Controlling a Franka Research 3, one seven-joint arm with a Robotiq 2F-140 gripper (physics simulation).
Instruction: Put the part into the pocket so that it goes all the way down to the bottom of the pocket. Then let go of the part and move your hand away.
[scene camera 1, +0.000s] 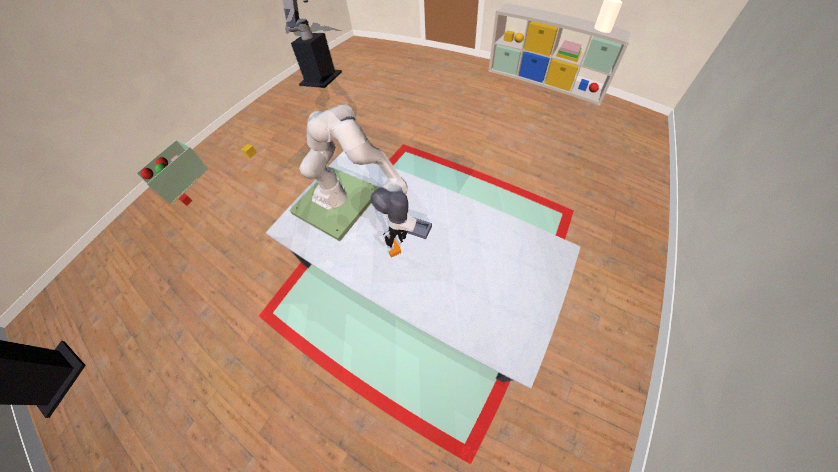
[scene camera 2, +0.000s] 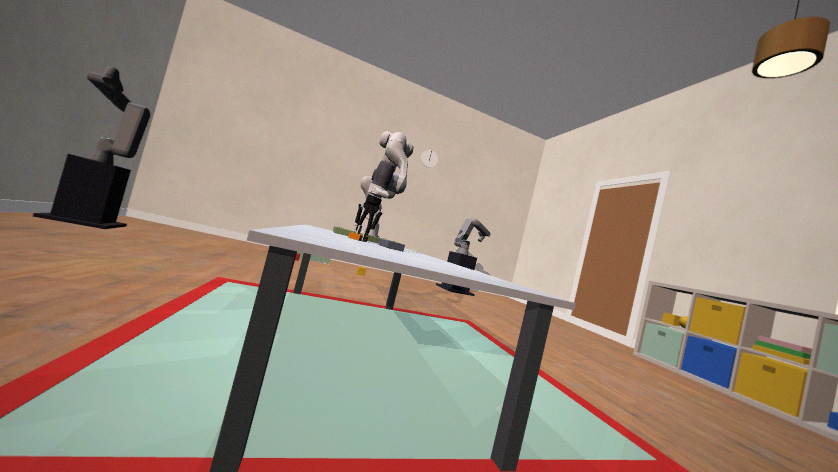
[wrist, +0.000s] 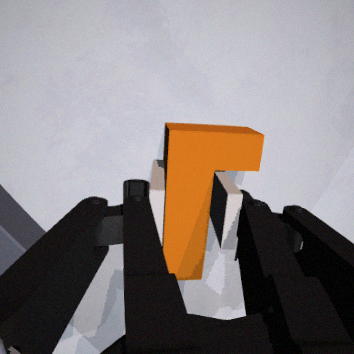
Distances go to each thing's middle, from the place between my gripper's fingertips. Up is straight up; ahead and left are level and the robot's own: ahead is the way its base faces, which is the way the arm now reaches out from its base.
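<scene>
From my hand: dark grey pocket block (wrist: 27, 231) 15 cm to the left, 7 cm ahead, 1 cm above; orange L-shaped part (wrist: 191, 152) 1 cm behind, 1 cm above.
</scene>
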